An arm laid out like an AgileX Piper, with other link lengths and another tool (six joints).
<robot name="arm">
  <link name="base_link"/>
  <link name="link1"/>
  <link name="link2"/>
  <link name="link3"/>
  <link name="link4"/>
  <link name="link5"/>
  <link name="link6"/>
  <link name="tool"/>
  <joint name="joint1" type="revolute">
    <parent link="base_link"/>
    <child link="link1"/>
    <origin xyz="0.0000 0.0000 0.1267"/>
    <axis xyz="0 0 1"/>
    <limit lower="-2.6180" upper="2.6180"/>
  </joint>
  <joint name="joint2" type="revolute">
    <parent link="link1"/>
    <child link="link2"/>
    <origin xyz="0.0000 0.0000 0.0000" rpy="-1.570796 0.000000 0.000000"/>
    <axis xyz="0 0 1"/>
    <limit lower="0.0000" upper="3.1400"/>
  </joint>
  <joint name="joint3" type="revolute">
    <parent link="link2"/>
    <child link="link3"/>
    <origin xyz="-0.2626 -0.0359 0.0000"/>
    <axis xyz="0 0 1"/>
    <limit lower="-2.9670" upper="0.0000"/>
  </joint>
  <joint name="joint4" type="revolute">
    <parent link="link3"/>
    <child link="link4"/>
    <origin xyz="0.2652 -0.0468 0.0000" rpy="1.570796 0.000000 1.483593"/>
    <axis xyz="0 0 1"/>
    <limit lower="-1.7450" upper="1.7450"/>
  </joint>
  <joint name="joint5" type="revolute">
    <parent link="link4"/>
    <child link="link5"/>
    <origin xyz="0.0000 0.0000 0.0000" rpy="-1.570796 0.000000 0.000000"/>
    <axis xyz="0 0 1"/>
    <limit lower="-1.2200" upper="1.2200"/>
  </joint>
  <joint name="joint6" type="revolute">
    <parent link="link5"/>
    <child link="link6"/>
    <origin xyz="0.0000 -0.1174 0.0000" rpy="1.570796 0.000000 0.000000"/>
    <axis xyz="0 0 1"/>
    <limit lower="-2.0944" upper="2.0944"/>
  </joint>
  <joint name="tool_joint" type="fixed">
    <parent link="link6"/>
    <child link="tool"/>
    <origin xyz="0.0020 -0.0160 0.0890" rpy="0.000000 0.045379 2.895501"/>
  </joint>
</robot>
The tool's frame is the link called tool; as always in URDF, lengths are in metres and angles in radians.
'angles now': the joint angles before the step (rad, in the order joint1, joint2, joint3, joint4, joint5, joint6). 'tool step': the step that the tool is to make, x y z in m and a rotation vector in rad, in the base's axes. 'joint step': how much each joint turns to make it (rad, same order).
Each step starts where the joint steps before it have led.
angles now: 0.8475, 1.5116, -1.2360, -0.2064, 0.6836, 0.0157
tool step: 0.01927, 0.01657, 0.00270, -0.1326, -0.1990, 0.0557
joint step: 0.0762, 0.0753, -0.0274, -0.3451, -0.0401, 0.1478
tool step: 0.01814, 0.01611, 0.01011, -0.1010, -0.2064, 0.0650
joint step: 0.0434, 0.0585, -0.0075, -0.3465, -0.0422, 0.1500
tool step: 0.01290, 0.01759, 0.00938, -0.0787, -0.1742, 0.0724
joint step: 0.0210, 0.0528, -0.0039, -0.3079, -0.0325, 0.1350
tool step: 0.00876, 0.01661, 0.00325, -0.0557, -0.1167, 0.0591
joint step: 0.0068, 0.0526, -0.0127, -0.2249, -0.0184, 0.1021
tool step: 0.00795, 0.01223, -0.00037, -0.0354, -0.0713, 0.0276
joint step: 0.0012, 0.0514, -0.0259, -0.1398, 0.0031, 0.0665
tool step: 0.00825, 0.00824, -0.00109, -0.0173, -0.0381, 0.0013
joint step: -0.0013, 0.0475, -0.0389, -0.0620, 0.0144, 0.0271
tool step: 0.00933, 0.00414, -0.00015, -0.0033, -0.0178, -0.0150
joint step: -0.0063, 0.0401, -0.0448, -0.0139, 0.0147, 0.0024
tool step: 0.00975, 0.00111, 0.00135, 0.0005, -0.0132, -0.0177
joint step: -0.0111, 0.0310, -0.0409, -0.0029, 0.0101, -0.0052
